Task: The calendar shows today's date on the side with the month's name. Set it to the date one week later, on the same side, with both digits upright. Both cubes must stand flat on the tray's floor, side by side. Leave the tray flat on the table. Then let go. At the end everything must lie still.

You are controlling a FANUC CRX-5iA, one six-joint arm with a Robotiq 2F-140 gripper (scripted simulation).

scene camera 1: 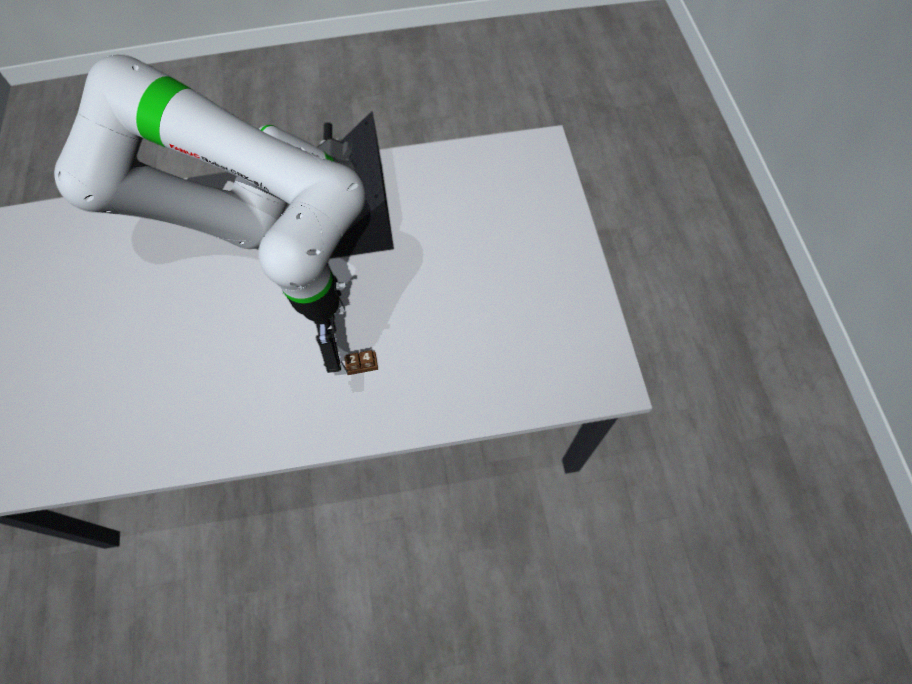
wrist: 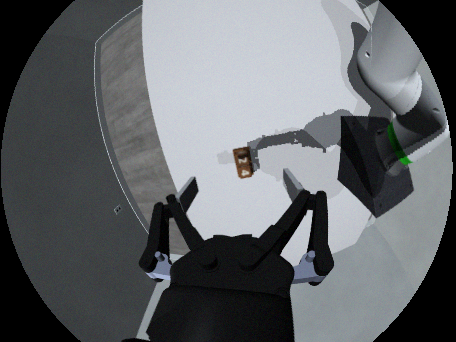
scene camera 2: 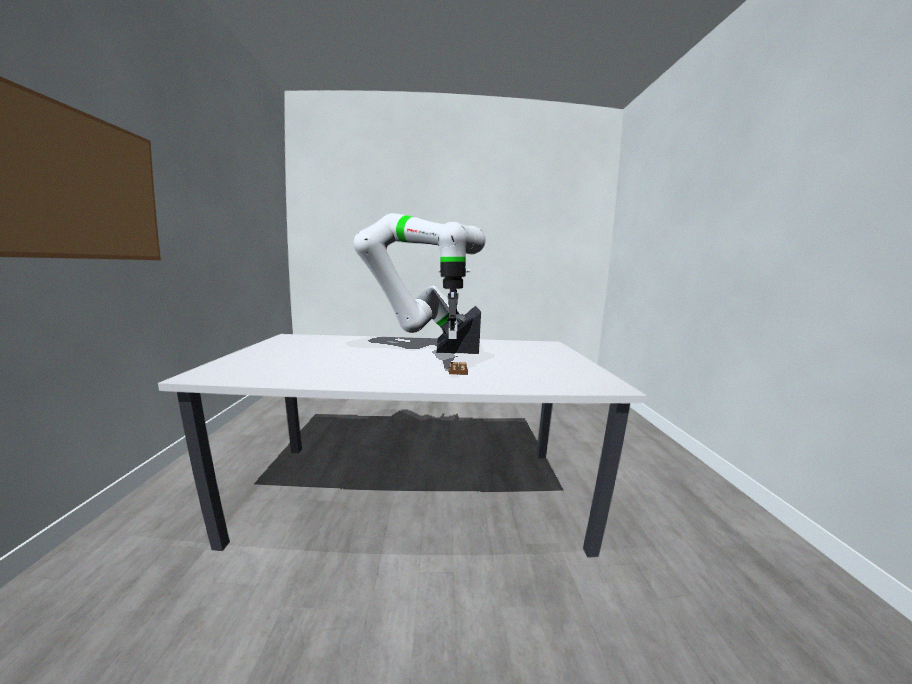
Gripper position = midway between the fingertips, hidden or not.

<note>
In view: the gripper [scene camera 1: 340, 341].
The gripper also shows in the wrist view [wrist: 239, 180].
</note>
